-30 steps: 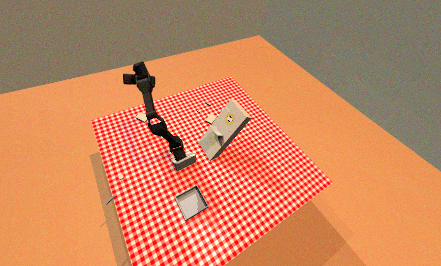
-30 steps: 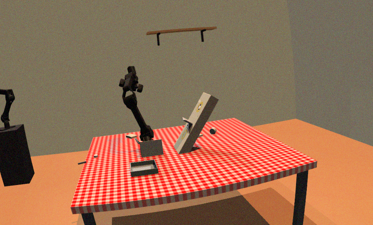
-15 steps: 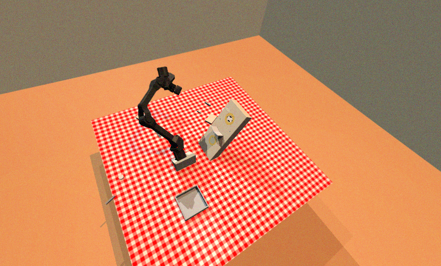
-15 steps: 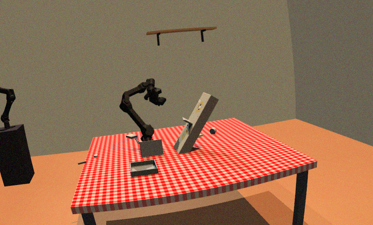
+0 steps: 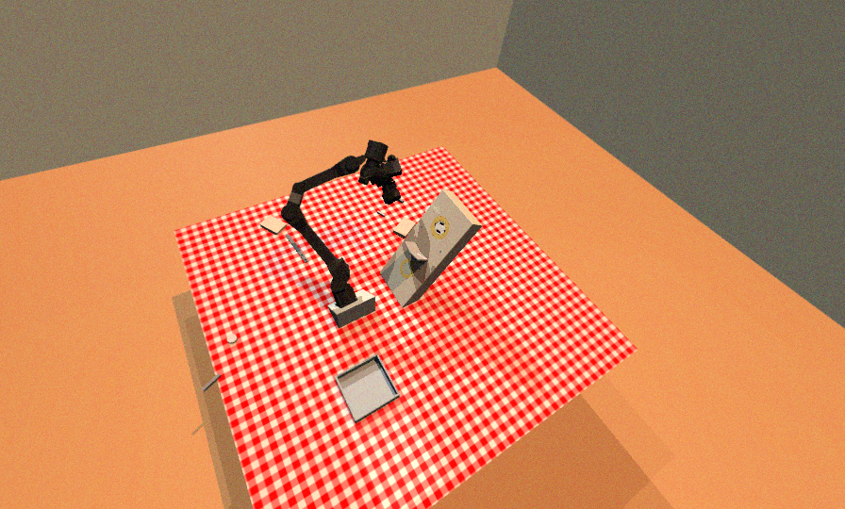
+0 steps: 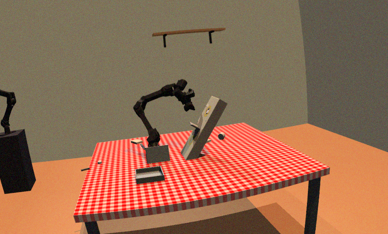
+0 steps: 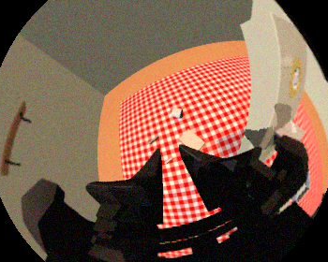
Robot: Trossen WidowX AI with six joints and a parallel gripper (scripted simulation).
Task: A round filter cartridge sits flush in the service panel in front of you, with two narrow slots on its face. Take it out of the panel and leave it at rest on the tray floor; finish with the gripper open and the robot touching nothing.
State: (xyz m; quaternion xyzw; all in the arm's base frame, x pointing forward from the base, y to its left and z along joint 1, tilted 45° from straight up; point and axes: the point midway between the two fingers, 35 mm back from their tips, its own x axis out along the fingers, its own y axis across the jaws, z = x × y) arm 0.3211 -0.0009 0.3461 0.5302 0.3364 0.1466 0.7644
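Now: gripper tip 290 mm to the left of the round filter cartridge, 10 mm below it and 10 mm short of it. From my gripper tip the other things lie so: grey tray: 520 mm to the right, 460 mm behind, 230 mm below; service panel: 280 mm to the right, 60 mm below, 40 mm behind.
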